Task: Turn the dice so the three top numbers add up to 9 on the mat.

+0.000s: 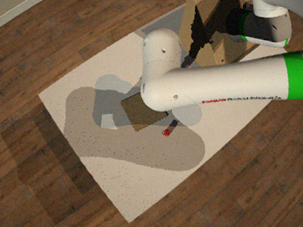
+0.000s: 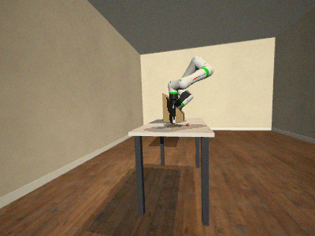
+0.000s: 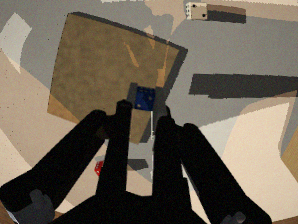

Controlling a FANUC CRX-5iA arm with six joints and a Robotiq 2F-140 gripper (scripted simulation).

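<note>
My hand is 6 cm above the mat, 5 cm short of it and 1 cm to the left of it. From my hand the other things lie so: white die: 10 cm to the right, 5 cm below, 5 cm behind; blue die: 2 cm below; red die: 13 cm to the left, 6 cm ahead, 5 cm below.
</note>
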